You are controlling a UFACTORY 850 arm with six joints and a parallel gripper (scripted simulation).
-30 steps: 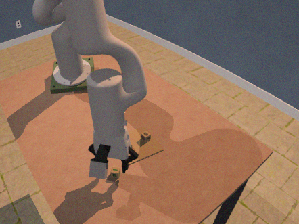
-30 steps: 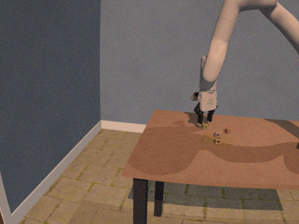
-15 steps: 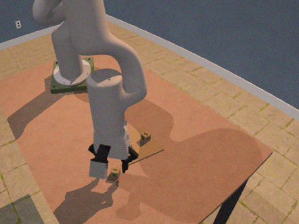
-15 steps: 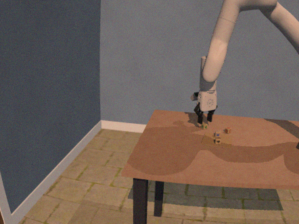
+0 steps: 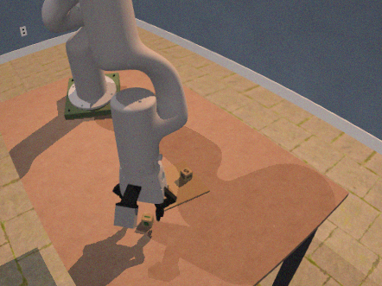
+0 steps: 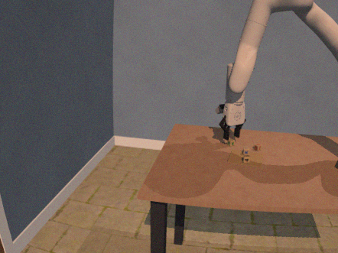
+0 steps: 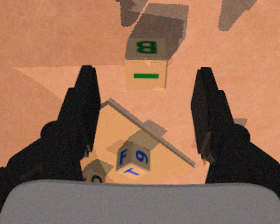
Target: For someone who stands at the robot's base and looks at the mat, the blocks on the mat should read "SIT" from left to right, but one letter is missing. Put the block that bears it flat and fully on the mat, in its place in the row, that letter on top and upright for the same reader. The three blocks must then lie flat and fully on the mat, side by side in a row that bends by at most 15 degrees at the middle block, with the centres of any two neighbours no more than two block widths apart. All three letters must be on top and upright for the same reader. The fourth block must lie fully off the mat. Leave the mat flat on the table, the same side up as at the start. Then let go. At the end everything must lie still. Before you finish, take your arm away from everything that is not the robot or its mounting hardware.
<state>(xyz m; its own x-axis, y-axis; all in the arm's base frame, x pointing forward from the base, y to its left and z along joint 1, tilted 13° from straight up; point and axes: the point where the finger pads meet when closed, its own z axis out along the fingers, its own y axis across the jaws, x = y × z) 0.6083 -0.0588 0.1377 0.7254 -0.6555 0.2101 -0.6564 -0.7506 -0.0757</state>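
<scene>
Now: the tan mat 13 cm to the left of my hand, 8 cm behind it and 5 cm below it. Also, from my hand: T block (9 cm to the left, 8 cm behind, 3 cm below); S block (17 cm to the left, 9 cm behind, 3 cm below); N block (13 cm behind, 4 cm below, 2 cm to the left).
</scene>
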